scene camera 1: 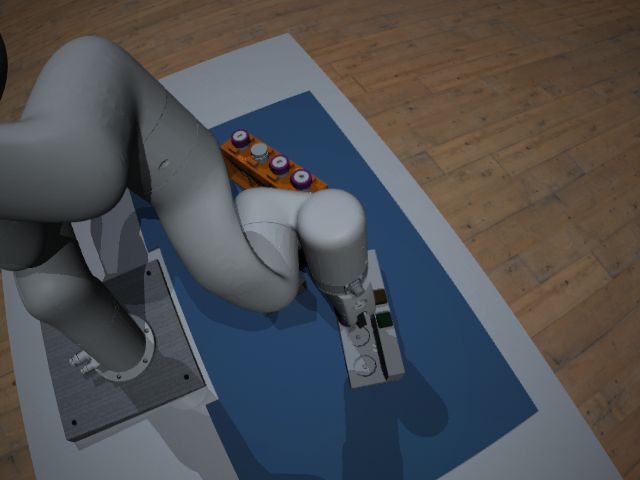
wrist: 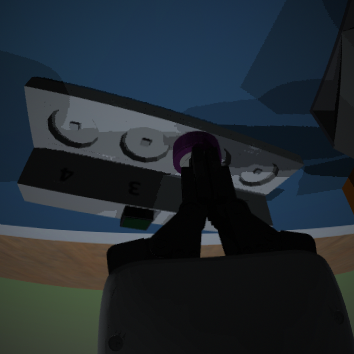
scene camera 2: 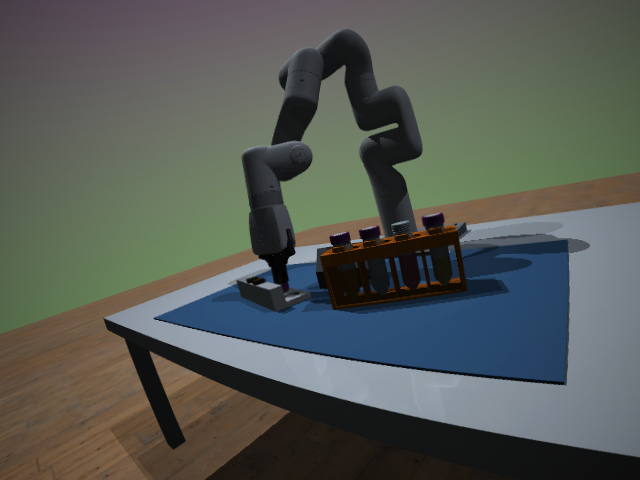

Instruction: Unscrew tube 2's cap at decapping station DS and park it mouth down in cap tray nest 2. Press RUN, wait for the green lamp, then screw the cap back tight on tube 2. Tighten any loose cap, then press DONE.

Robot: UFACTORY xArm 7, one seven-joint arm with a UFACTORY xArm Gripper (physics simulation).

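Frame: origin at the arm's base, x ahead, y left, z up, level; centimetres.
Seen in the pictures: gripper, fingertip midpoint: (wrist: 201, 161) (scene camera 2: 281, 283); arm's base at its link origin: (scene camera 1: 122, 348).
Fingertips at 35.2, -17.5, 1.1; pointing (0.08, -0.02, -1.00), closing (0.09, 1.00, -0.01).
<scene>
Pixels of each thing's top centre, then the offset from my fingertips to it, as dx, dy, dz. "pt": a spot on its surface instead.
- purple cap at its top centre: (wrist: 197, 162) (scene camera 2: 280, 283) +0.1, -0.3, -0.1
- grey cap tray at its top centre: (wrist: 172, 212) (scene camera 1: 364, 310) (scene camera 2: 266, 274) +1.8, -2.2, +2.8
- Tube 2 at its top centre: (scene camera 2: 400, 222) (scene camera 1: 258, 149) +4.2, +31.0, +9.3
- orange rack at a spot on its surface: (scene camera 2: 329, 252) (scene camera 1: 315, 189) pt +7.8, +19.0, +6.9
- dark amber square at a spot on its surface: (scene camera 1: 379, 296) pt +5.2, -1.8, +2.7
- dark green square at a spot on its surface: (wrist: 136, 219) (scene camera 1: 380, 320) pt +2.7, -5.0, +2.8
- dark grey block at a spot on its surface: (wrist: 337, 100) pt -3.2, +10.2, -2.3
My gripper (scene camera 1: 361, 320) (scene camera 2: 280, 283) (wrist: 201, 161) is shut, its fingertips together at a purple cap (wrist: 181, 145) (scene camera 2: 284, 286) at nest 2 of the grey cap tray (scene camera 1: 356, 381) (scene camera 2: 259, 293) (wrist: 39, 111). The fingers hide part of the cap, and I cannot tell if they touch it. The wrist view shows the other nests without caps. Tube 2 (scene camera 1: 259, 150) (scene camera 2: 401, 227) stands uncapped in the orange rack (scene camera 1: 318, 184) (scene camera 2: 329, 252), its pale threaded neck showing. Other tubes there wear purple caps.
A dark amber square (scene camera 1: 379, 296) and a dark green square (scene camera 1: 384, 319) (wrist: 136, 219) sit along the tray's raised side. A dark grey block (wrist: 337, 100) stands near the tray. The arm covers part of scene camera 1's view.
</scene>
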